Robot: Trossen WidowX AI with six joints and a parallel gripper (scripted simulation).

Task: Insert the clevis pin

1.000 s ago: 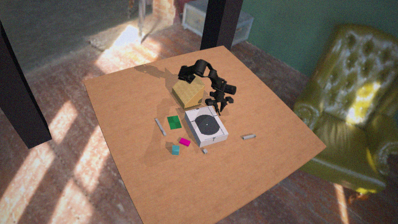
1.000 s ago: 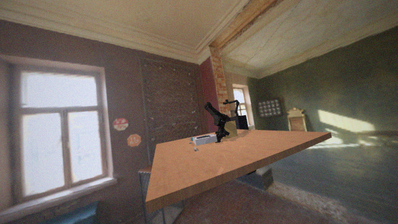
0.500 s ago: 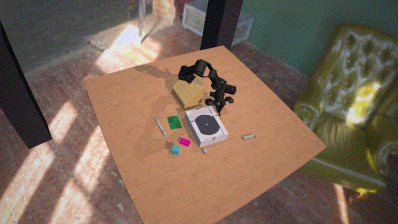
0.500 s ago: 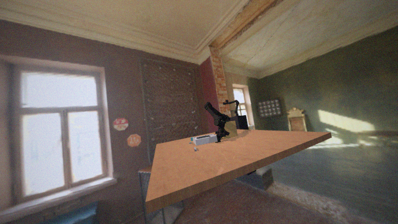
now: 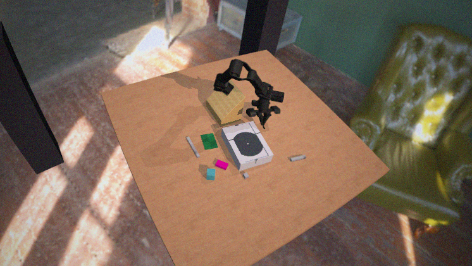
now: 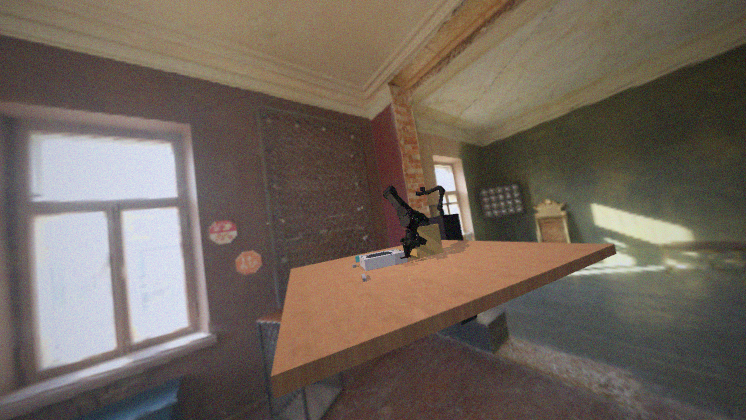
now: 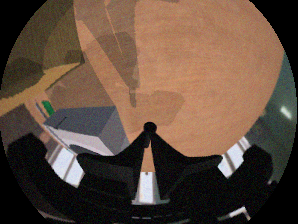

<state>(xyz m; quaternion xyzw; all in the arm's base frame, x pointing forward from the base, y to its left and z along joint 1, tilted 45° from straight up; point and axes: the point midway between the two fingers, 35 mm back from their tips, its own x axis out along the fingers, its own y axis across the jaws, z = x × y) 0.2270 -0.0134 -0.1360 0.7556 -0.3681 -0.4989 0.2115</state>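
Right now my gripper tip is 80 mm short of the dark grey disc, 170 mm to the left of it and 20 mm below it. Also, from my gripper tip: dark clevis pin 10 mm ahead; green tile 80 mm behind, 310 mm to the right, 40 mm below; rimmed tray 60 mm ahead, 170 mm to the right, 10 mm above.
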